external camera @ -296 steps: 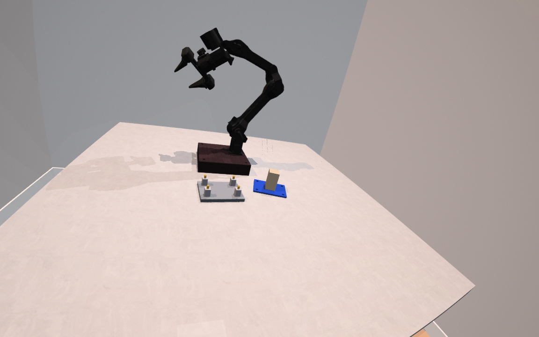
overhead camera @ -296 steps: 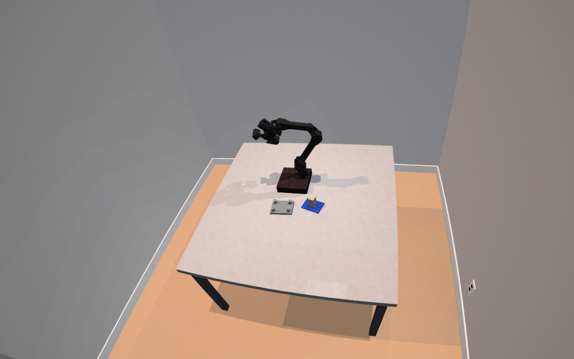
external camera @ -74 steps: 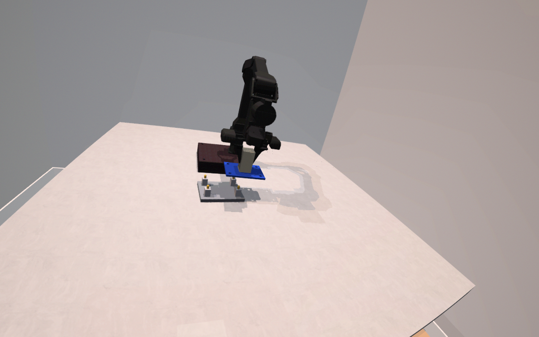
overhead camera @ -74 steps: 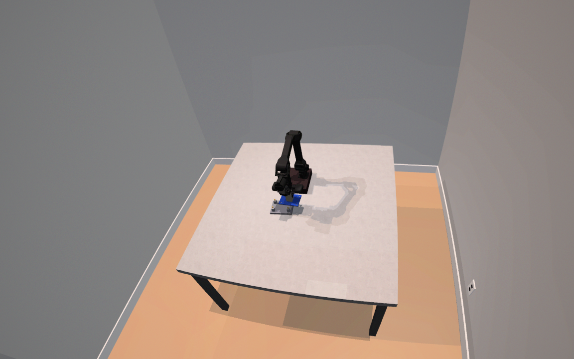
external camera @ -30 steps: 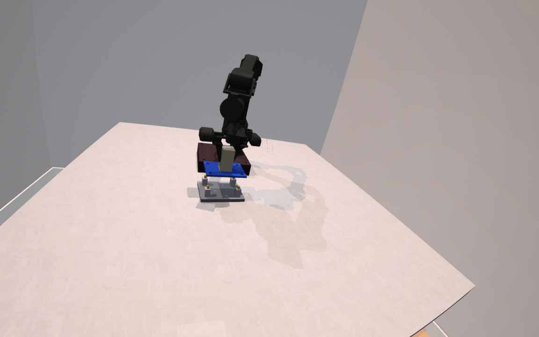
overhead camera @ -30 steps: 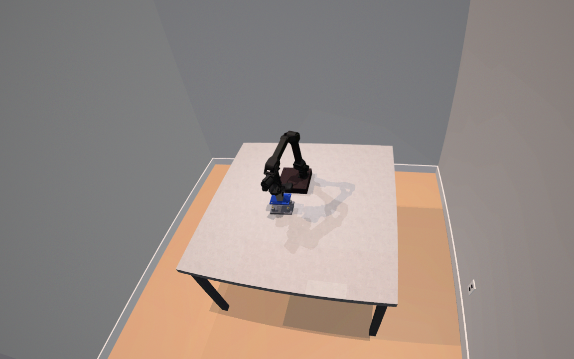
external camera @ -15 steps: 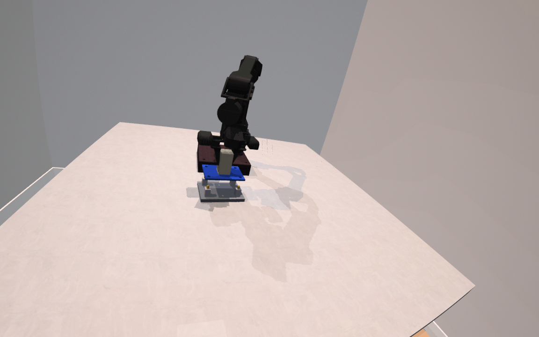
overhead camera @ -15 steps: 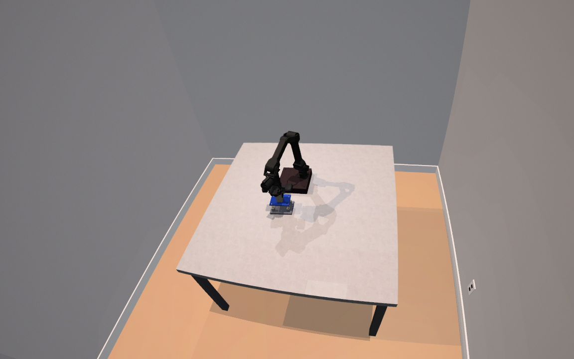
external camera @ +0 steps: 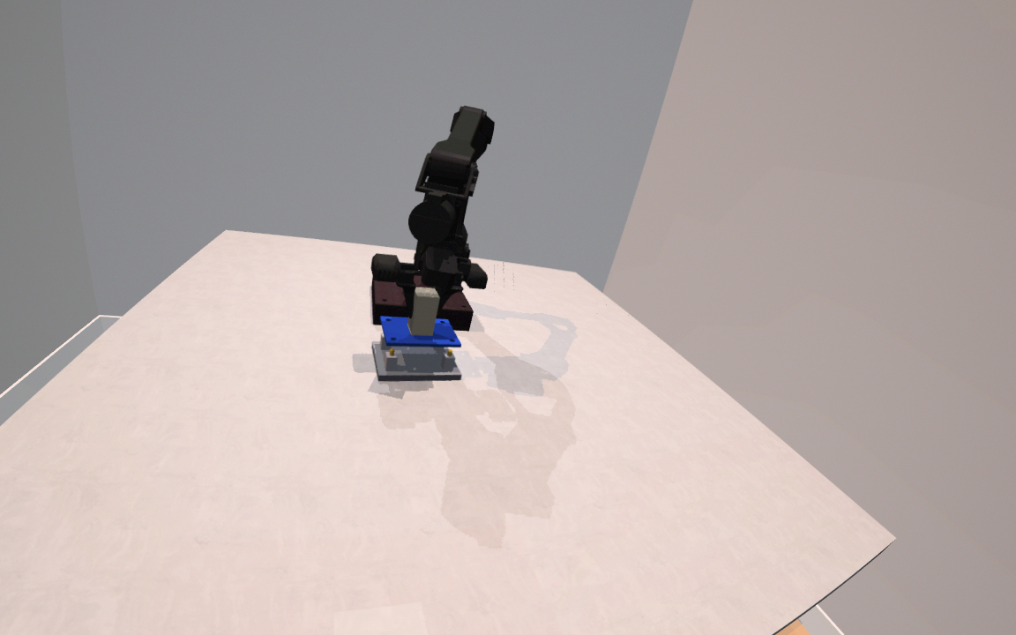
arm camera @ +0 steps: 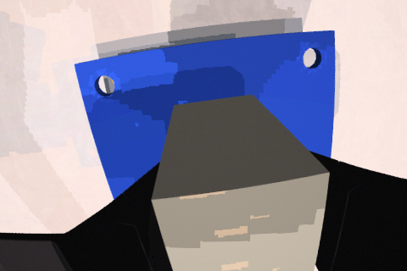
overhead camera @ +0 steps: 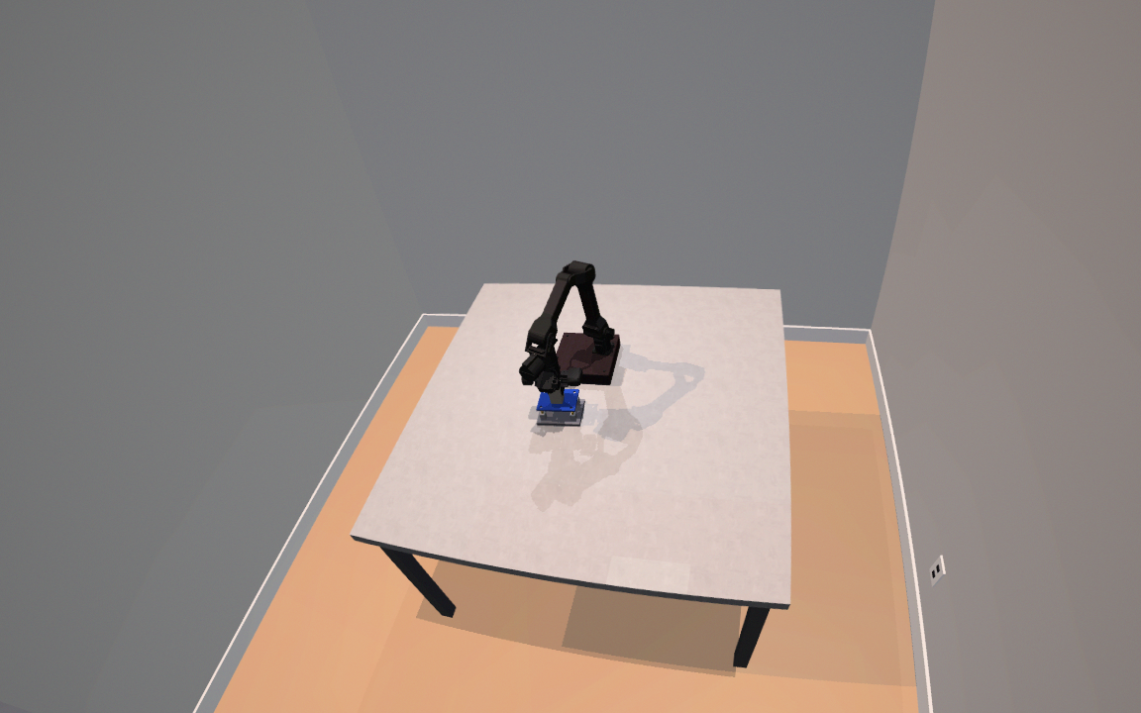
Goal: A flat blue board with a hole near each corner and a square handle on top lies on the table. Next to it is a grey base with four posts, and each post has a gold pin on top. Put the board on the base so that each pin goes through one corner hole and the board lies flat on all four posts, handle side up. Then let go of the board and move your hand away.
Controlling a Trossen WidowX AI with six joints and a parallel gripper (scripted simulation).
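My gripper tip is 90 mm above the grey base. Also, from my gripper tip: blue board 10 mm below.
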